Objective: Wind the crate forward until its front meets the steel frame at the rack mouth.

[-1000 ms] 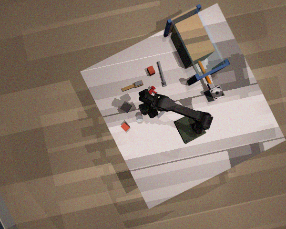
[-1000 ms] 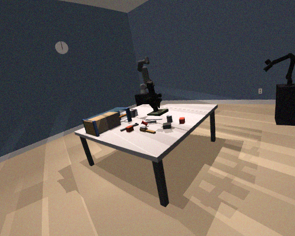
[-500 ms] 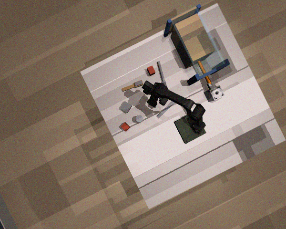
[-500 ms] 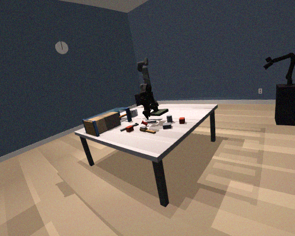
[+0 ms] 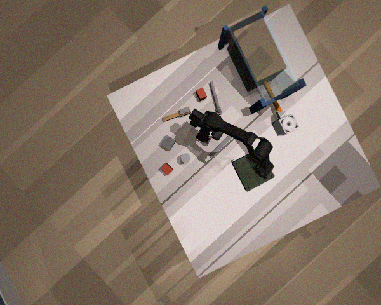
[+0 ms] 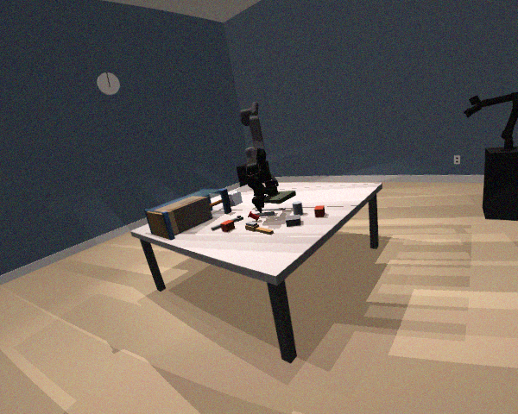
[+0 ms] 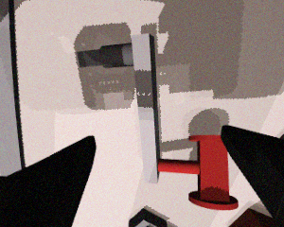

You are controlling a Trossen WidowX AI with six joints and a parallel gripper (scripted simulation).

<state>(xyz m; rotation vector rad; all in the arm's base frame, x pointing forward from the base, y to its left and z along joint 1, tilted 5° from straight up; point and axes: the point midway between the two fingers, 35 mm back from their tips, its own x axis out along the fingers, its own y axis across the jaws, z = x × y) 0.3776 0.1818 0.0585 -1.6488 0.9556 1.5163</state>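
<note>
My gripper tip is now 30 mm above the winch handle and 10 mm short of it. Round my gripper tip: wooden-handled brush: 170 mm ahead, 100 mm to the left, 30 mm below; red knob: 50 mm ahead, 20 mm to the right, 20 mm below; flat grey bar: 130 mm behind, 50 mm to the right, 40 mm below.
</note>
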